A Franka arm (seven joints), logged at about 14 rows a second.
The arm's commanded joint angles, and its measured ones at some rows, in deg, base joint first. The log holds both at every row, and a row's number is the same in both.
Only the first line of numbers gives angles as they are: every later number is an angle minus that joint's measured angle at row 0.
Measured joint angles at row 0:
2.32 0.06 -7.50 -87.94 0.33 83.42 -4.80
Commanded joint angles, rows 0 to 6:
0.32 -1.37 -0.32 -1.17 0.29 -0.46 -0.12
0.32 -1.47 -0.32 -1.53 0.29 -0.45 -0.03
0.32 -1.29 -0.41 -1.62 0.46 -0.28 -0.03
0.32 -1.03 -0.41 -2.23 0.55 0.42 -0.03
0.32 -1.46 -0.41 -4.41 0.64 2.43 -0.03
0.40 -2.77 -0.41 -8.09 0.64 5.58 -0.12
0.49 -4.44 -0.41 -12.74 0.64 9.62 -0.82
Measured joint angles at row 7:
0.00 -0.48 -0.01 -4.33 0.05 3.76 -0.01
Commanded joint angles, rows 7 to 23:
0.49 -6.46 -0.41 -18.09 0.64 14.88 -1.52
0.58 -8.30 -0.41 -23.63 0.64 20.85 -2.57
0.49 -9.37 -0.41 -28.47 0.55 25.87 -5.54
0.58 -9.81 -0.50 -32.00 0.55 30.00 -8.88
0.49 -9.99 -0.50 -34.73 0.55 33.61 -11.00
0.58 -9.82 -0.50 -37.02 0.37 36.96 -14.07
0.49 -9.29 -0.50 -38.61 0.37 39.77 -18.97
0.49 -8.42 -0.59 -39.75 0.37 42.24 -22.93
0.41 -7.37 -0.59 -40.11 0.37 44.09 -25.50
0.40 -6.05 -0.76 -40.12 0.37 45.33 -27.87
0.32 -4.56 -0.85 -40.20 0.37 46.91 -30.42
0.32 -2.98 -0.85 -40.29 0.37 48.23 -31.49
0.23 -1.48 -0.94 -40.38 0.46 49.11 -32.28
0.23 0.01 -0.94 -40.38 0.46 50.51 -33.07
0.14 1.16 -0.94 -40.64 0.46 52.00 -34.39
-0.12 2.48 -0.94 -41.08 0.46 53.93 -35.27
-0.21 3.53 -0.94 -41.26 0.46 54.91 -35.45
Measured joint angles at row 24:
-0.05 1.68 -0.53 -40.87 0.07 52.35 -33.12
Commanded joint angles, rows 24 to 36:
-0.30 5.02 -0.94 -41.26 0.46 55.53 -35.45
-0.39 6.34 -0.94 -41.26 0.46 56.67 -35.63
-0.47 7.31 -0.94 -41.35 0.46 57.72 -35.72
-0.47 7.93 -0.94 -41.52 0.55 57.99 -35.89
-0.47 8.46 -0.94 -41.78 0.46 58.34 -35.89
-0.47 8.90 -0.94 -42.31 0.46 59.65 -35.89
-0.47 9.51 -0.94 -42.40 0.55 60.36 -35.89
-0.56 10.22 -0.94 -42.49 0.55 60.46 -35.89
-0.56 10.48 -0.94 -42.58 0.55 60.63 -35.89
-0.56 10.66 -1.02 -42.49 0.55 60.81 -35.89
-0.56 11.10 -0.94 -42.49 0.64 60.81 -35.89
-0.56 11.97 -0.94 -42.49 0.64 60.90 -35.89
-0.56 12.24 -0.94 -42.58 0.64 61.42 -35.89
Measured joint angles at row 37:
-0.37 11.52 -0.77 -42.03 0.07 59.59 -34.42
